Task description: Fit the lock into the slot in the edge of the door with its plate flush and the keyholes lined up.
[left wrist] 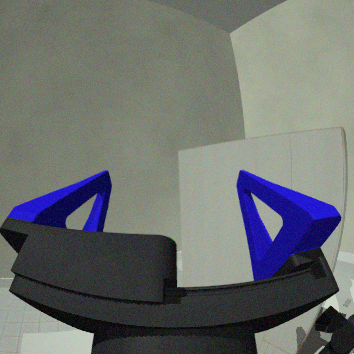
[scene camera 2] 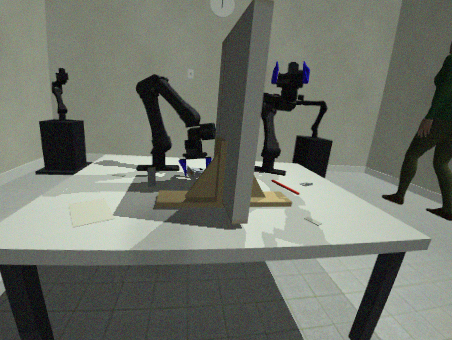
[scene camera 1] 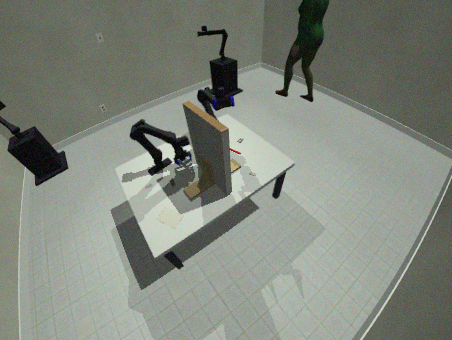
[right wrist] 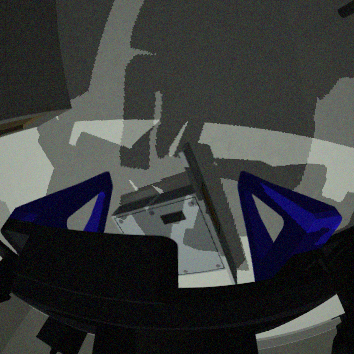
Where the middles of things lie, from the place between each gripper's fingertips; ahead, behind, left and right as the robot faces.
Scene:
Now: the grey door point(scene camera 2: 244, 57) 10 cm ahead of my left hand, 22 cm to the right of it and 21 cm below it. The rest, counted from my left hand: lock point(right wrist: 186, 214) 21 cm behind, 29 cm to the right, 49 cm below; wooden base point(scene camera 2: 207, 191) 10 cm ahead, 22 cm to the right, 40 cm below.
My right gripper is now 50 mm past the lock and 10 mm to the right of it. Round my right hand: grey door (260 mm ahead, 80 mm to the left, 270 mm above); then wooden base (260 mm ahead, 80 mm to the left, 90 mm above).

